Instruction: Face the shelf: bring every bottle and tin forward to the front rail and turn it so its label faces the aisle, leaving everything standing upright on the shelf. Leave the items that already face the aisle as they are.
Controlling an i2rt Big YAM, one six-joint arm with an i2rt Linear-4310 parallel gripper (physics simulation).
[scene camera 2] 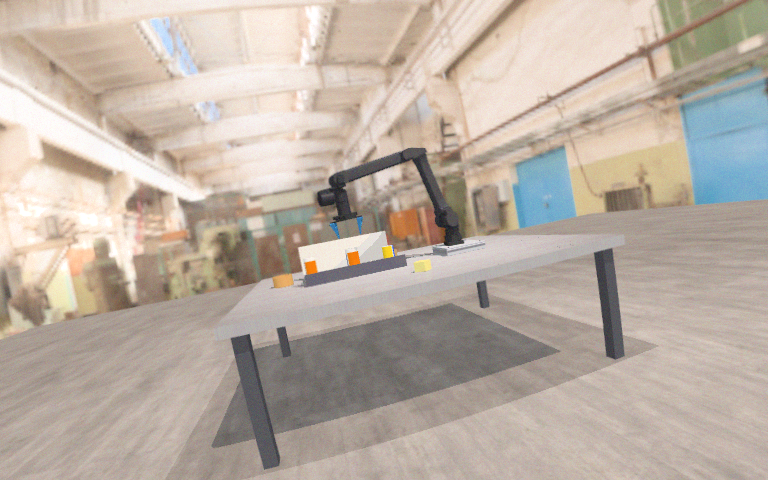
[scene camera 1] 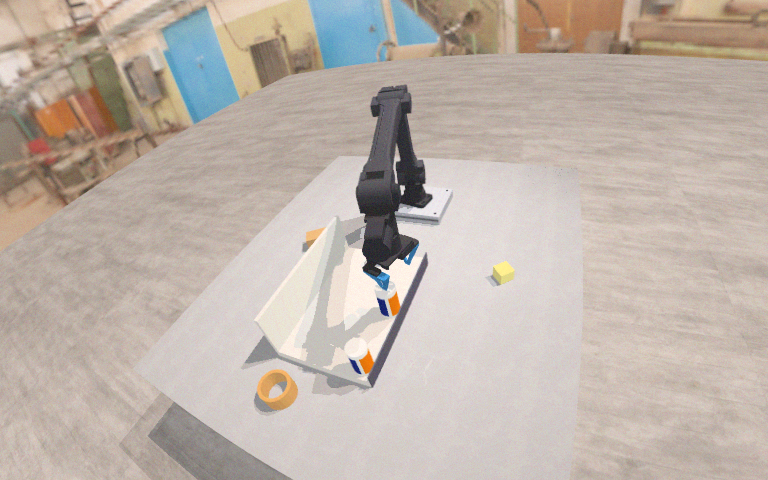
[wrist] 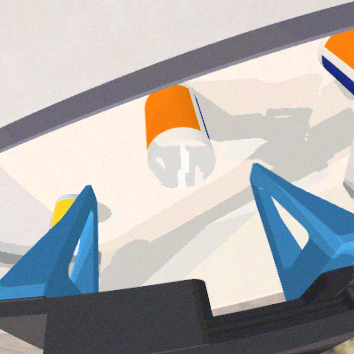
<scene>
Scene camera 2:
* dark front rail: 356, 270
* shelf back wall: 329, 255
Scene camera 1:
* my gripper: 396, 276
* dark front rail: 392, 334
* shelf back wall: 278, 318
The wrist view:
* my gripper: 173, 180
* dark front rail: 293, 31
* shelf back wall: 232, 256
</scene>
